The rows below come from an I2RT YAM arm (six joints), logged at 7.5 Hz.
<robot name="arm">
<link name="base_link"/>
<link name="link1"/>
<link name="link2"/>
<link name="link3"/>
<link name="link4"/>
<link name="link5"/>
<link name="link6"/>
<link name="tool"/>
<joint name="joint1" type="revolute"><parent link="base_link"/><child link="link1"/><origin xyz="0 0 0.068"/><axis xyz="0 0 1"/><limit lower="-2.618" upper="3.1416"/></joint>
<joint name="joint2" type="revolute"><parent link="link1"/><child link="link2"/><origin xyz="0.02 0.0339 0.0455"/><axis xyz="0 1 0"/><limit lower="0" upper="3.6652"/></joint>
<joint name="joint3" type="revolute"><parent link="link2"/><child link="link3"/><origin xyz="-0.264 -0.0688 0"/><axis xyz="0 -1 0"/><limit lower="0" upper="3.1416"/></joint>
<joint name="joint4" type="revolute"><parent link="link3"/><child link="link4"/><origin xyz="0.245 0.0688 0.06"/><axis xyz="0 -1 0"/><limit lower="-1.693" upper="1.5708"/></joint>
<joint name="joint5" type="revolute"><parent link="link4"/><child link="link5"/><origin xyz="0.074 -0.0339 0.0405"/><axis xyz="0 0 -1"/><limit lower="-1.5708" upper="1.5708"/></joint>
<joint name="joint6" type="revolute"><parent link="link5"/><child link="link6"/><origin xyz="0.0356 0 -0.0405"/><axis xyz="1 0 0"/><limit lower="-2.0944" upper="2.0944"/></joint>
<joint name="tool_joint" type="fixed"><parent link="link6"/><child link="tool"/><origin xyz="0 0 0" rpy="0 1.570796 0"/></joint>
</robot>
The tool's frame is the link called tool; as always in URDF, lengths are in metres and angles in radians.
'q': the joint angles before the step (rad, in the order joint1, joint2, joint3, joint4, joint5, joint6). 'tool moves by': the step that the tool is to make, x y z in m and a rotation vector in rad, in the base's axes. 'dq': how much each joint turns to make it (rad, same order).
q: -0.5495 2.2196 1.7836 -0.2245 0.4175 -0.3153
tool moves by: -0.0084 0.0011 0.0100 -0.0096 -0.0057 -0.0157
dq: -0.0062 -0.0405 -0.0290 -0.0024 0.0107 0.0019
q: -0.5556 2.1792 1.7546 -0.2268 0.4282 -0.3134
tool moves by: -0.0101 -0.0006 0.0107 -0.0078 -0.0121 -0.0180
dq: -0.0114 -0.0428 -0.0294 -0.0007 0.0053 0.0042
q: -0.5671 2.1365 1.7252 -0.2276 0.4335 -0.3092
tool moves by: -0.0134 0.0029 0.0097 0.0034 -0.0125 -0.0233
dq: -0.0095 -0.0574 -0.0501 -0.0060 0.0054 0.0176
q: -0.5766 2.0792 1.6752 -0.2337 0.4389 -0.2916
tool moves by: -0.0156 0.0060 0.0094 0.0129 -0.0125 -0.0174
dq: -0.0076 -0.0687 -0.0621 -0.0126 -0.0027 0.0221
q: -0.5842 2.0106 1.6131 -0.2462 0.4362 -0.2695
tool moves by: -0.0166 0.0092 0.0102 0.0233 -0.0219 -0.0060
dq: -0.0046 -0.0785 -0.0671 -0.0179 -0.0179 0.0286
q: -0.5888 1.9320 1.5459 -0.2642 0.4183 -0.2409
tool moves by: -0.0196 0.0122 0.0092 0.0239 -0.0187 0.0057
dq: -0.0037 -0.0928 -0.0835 -0.0149 -0.0259 0.0199
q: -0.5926 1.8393 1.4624 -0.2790 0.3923 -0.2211
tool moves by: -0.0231 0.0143 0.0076 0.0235 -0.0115 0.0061
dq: -0.0046 -0.1051 -0.0945 -0.0197 -0.0244 0.0149
